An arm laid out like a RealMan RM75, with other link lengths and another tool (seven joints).
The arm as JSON. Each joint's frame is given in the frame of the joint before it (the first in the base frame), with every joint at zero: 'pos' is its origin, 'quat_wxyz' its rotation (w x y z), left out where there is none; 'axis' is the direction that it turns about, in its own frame. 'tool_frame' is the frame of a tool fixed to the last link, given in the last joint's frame.
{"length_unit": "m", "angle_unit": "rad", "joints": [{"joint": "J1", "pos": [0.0, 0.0, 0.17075], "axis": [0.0, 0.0, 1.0]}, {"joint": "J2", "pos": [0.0, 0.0, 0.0], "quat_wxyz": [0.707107, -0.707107, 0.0, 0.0], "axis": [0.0, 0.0, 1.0]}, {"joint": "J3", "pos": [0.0, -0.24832, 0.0], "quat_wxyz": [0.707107, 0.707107, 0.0, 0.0], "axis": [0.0, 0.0, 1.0]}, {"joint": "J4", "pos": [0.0, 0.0, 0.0], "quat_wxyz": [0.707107, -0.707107, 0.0, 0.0], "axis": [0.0, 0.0, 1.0]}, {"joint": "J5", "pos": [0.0, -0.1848, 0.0], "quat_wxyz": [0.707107, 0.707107, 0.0, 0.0], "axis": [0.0, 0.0, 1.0]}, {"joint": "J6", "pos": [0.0, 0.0, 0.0], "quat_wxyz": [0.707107, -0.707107, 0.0, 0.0], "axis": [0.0, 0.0, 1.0]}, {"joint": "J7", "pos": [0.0, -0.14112, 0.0], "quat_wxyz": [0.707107, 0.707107, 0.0, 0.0], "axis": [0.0, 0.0, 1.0]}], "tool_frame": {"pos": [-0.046, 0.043, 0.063], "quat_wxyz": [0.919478, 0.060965, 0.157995, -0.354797]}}
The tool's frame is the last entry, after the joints.
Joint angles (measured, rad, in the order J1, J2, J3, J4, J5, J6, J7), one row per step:
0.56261, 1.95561, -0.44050, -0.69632, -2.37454, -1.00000, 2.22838
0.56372, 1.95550, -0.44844, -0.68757, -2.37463, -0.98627, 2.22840
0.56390, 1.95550, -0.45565, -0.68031, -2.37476, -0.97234, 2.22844
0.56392, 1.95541, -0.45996, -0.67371, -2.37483, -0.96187, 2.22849
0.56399, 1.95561, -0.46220, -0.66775, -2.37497, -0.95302, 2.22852
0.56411, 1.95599, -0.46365, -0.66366, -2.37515, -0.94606, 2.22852
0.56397, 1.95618, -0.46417, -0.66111, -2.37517, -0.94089, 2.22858
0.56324, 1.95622, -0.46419, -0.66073, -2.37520, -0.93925, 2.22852
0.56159, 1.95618, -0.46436, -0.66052, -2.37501, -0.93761, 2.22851
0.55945, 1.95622, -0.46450, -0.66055, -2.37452, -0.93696, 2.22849
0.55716, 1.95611, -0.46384, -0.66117, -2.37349, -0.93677, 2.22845
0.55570, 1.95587, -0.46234, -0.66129, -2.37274, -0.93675, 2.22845
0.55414, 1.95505, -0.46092, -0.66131, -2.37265, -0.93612, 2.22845
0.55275, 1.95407, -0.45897, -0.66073, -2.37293, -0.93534, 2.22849
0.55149, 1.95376, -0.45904, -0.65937, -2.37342, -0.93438, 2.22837
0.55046, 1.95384, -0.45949, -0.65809, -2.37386, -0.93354, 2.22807
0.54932, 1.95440, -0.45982, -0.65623, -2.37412, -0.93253, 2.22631
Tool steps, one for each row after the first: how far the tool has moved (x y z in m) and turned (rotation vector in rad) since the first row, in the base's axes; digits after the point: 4 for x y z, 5 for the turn. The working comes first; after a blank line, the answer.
Tool pose at each row, in the base's axes (x y z in m, rotation vector in rad; the steps are taken from these numbers as rounded here):
0.3151, 0.4387, 0.0113, -2.14491, 0.97313, -0.36025
0.3163, 0.4394, 0.0093, -2.14215, 0.97419, -0.36887
0.3179, 0.4399, 0.0079, -2.13740, 0.97553, -0.37772
0.3194, 0.4401, 0.0068, -2.13367, 0.97831, -0.38347
0.3207, 0.4402, 0.0058, -2.13008, 0.98197, -0.38716
0.3217, 0.4404, 0.0052, -2.12689, 0.98454, -0.38987
0.3226, 0.4405, 0.0050, -2.12362, 0.98672, -0.39152
0.3231, 0.4404, 0.0051, -2.12194, 0.98781, -0.39241
0.3240, 0.4400, 0.0053, -2.11974, 0.98971, -0.39364
0.3250, 0.4393, 0.0054, -2.11818, 0.99203, -0.39441
0.3259, 0.4388, 0.0059, -2.11589, 0.99458, -0.39400
0.3266, 0.4384, 0.0064, -2.11383, 0.99714, -0.39281
0.3276, 0.4380, 0.0072, -2.11087, 0.99943, -0.39305
0.3287, 0.4376, 0.0080, -2.10780, 1.00231, -0.39329
0.3295, 0.4372, 0.0078, -2.10707, 1.00441, -0.39495
0.3302, 0.4367, 0.0074, -2.10712, 1.00594, -0.39658
0.3308, 0.4361, 0.0065, -2.10794, 1.00683, -0.39856

0.0012, 0.0007, -0.0020, -0.00117, -0.00583, -0.00392
0.0028, 0.0012, -0.0034, -0.00078, -0.01242, -0.00851
0.0043, 0.0014, -0.0045, -0.00027, -0.01615, -0.01295
0.0056, 0.0015, -0.0055, 0.00078, -0.01822, -0.01736
0.0066, 0.0017, -0.0061, 0.00205, -0.01999, -0.02062
0.0075, 0.0018, -0.0063, 0.00386, -0.02131, -0.02331
0.0080, 0.0017, -0.0062, 0.00478, -0.02203, -0.02469
0.0089, 0.0013, -0.0060, 0.00588, -0.02281, -0.02684
0.0099, 0.0006, -0.0059, 0.00655, -0.02290, -0.02901
0.0108, 0.0001, -0.0054, 0.00828, -0.02245, -0.03113
0.0115, -0.0003, -0.0049, 0.01013, -0.02144, -0.03298
0.0125, -0.0007, -0.0041, 0.01221, -0.02174, -0.03526
0.0136, -0.0011, -0.0033, 0.01429, -0.02184, -0.03798
0.0144, -0.0015, -0.0035, 0.01391, -0.02224, -0.04010
0.0151, -0.0020, -0.0039, 0.01296, -0.02258, -0.04166
0.0157, -0.0026, -0.0048, 0.01131, -0.02310, -0.04271

